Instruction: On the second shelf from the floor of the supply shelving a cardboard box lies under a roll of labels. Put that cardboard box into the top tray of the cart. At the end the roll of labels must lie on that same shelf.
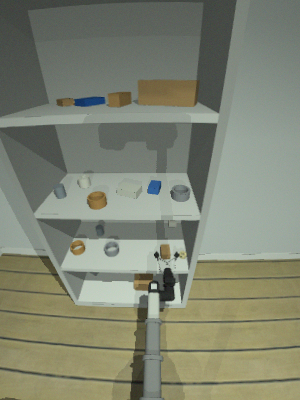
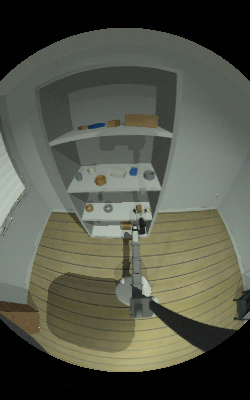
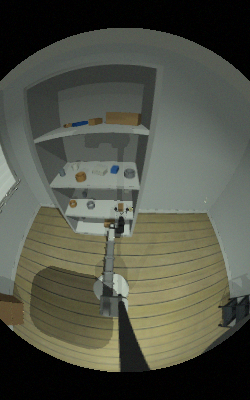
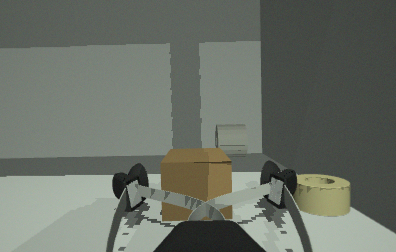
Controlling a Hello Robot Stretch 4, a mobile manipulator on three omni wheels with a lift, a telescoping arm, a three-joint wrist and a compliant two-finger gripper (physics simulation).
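Places are measured from the robot's base along level axes (x ahead, y left, z up), in millimetres.
Where they show: gripper, fingertip midpoint: (image 1: pixel 166 252) (image 2: pixel 139 208) (image 3: pixel 121 207) (image 4: pixel 203 177).
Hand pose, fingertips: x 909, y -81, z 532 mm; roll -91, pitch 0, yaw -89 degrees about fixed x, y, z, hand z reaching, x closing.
Note:
After its pixels a point has its place.
The cardboard box (image 1: pixel 165 250) @(x 903, y -73, z 555 mm) (image 2: pixel 139 207) @(x 905, y -80, z 555 mm) (image 3: pixel 120 205) @(x 913, y -74, z 555 mm) (image 4: pixel 185 185) @(x 867, y -66, z 536 mm) stands on the second shelf (image 1: pixel 135 259) @(x 862, y 127, z 505 mm) (image 4: pixel 40 200) @(x 923, y 100, z 505 mm) from the floor, near its right end, with its top bare. A pale yellow roll (image 1: pixel 183 255) @(x 884, y -194, z 530 mm) (image 4: pixel 327 200) @(x 873, y -187, z 519 mm) lies flat on that shelf to the right of it. A whitish roll (image 1: pixel 172 224) @(x 1164, y -137, z 554 mm) (image 4: pixel 231 140) @(x 1160, y -136, z 544 mm) shows farther back; what it rests on is unclear. I cannot tell which is the roll of labels. My gripper (image 1: pixel 166 256) @(x 909, y -81, z 532 mm) (image 4: pixel 203 177) @(x 909, y -81, z 532 mm) is open, its fingertips apart on the left and right of the box. The dark cart (image 2: pixel 245 305) (image 3: pixel 242 311) shows partly at the right edge.
An orange ring (image 1: pixel 77 247) @(x 888, y 525, z 557 mm), a grey ring (image 1: pixel 111 249) @(x 883, y 288, z 555 mm) and a small dark cup (image 1: pixel 100 230) @(x 1073, y 410, z 562 mm) are left on the same level. The shelving's right side panel (image 1: pixel 210 165) @(x 785, y -223, z 1222 mm) (image 4: pixel 330 100) @(x 931, y -219, z 608 mm) is beside the yellow roll. Another brown box (image 1: pixel 143 282) @(x 905, y 86, z 148 mm) is on the lowest shelf.

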